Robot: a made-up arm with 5 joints.
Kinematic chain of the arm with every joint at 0, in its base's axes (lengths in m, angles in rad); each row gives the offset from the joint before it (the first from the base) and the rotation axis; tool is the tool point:
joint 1: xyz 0 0 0.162 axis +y
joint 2: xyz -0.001 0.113 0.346 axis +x
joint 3: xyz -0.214 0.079 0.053 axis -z
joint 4: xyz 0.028 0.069 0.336 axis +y
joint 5: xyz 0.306 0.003 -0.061 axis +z
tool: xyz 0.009 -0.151 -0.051
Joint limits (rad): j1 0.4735..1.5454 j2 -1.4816..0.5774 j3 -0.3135..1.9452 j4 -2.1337..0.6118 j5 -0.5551..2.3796
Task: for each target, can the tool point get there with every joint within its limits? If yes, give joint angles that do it. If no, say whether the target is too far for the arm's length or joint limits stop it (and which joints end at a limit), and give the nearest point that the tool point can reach.
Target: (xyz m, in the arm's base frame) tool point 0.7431 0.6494 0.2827
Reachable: yes | joints 1.3002 -0.9418 0.0921 -1.0826 0.4373
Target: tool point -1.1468 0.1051 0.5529
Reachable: no: joint limits stop it (at a limit: joint 1, joint 2, joint 3) | nearest point -0.1849 -0.0727 0.5976 | short by 0.979 m
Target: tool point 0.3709 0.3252 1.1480
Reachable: yes | joints 0.6182 -0.4369 1.4234 -1.5025 0.0233
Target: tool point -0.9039 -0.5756 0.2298
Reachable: no: joint limits stop it (at a limit: joint 1, joint 2, joint 3) | nearest point -0.1697 -0.2713 0.5930 | short by 0.874 m
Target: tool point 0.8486 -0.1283 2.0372
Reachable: no: too far | nearest point 0.5104 -0.0120 1.2899 | short by 0.828 m
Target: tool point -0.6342 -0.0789 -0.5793
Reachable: no: joint limits stop it (at a limit: joint 1, joint 2, joint 3) | nearest point 0.0231 0.3020 0.0205 | short by 0.968 m
